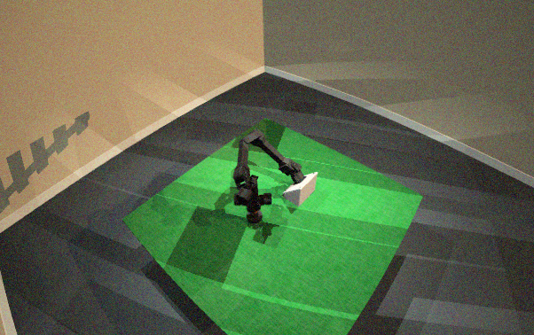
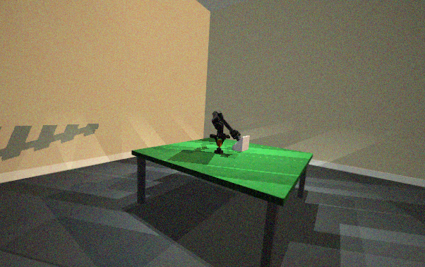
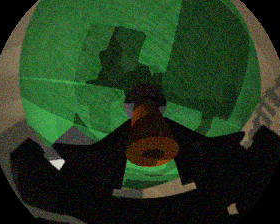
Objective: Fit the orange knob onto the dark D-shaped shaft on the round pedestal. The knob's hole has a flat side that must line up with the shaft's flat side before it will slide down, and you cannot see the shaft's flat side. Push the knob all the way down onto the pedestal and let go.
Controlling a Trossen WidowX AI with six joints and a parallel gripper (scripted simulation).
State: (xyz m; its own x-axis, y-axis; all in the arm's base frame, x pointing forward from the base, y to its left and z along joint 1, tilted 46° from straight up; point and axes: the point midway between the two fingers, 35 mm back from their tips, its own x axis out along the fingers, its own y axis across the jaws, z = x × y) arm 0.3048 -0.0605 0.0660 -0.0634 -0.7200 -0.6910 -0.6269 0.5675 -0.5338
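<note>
The orange knob is 20 mm above my gripper tip. From my gripper tip the other things lie so: round pedestal (40 mm below).
</note>
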